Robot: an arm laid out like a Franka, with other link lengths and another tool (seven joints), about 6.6 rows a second.
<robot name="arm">
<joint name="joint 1" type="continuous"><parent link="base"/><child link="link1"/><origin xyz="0.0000 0.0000 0.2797" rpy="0.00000 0.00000 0.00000"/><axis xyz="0 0 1"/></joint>
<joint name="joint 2" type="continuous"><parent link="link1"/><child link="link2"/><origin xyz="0.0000 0.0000 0.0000" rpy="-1.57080 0.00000 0.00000"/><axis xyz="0 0 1"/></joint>
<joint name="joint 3" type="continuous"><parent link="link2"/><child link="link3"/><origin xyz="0.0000 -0.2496 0.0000" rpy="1.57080 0.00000 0.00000"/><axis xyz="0 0 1"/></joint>
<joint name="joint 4" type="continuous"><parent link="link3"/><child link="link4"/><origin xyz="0.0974 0.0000 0.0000" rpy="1.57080 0.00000 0.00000"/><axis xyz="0 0 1"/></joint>
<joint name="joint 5" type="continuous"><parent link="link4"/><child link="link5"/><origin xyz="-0.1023 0.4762 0.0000" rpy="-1.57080 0.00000 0.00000"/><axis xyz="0 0 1"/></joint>
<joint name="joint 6" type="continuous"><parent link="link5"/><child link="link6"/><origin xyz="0.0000 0.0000 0.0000" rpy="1.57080 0.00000 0.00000"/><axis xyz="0 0 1"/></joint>
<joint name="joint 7" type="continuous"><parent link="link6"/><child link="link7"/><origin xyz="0.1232 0.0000 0.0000" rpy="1.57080 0.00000 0.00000"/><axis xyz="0 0 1"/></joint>
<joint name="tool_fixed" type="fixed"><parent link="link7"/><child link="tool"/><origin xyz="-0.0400 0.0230 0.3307" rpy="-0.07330 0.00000 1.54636"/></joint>
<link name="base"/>
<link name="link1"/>
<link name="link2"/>
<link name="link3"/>
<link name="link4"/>
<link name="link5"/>
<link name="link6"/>
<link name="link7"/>
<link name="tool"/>
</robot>
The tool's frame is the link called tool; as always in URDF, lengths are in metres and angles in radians. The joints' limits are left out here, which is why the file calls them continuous.
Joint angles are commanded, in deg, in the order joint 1, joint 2, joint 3, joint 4, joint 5, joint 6, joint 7. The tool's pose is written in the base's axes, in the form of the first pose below.
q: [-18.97 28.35 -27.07 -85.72 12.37 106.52 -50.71]
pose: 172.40 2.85 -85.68 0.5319 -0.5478 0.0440
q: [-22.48 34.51 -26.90 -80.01 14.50 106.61 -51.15]
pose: 172.22 2.50 -88.02 0.5215 -0.5820 0.0222
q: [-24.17 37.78 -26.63 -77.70 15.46 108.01 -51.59]
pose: 172.42 1.85 -88.74 0.5179 -0.6001 0.0041
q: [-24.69 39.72 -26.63 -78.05 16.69 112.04 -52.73]
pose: 173.78 0.42 -88.56 0.5204 -0.6150 -0.0176
